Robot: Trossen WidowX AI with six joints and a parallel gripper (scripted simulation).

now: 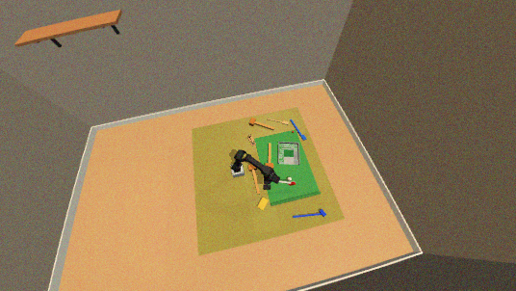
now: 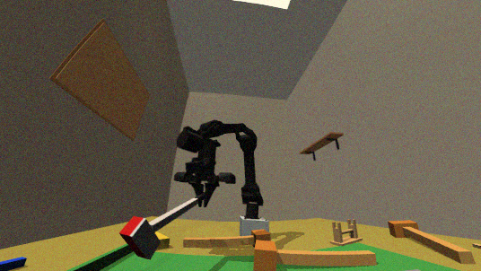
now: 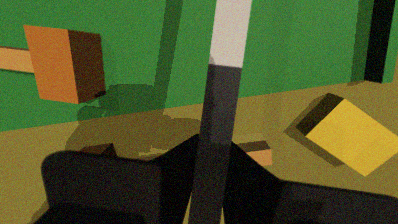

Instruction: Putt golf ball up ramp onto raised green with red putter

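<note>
The red putter is 110 mm ahead of my gripper tip, 30 mm to the right of it and 10 mm below it. Round my gripper tip: white golf ball (220 mm ahead, 120 mm below); then yellow block (80 mm behind, 170 mm to the right, 120 mm below); then green mat (230 mm ahead, 170 mm to the left, 140 mm below).
</note>
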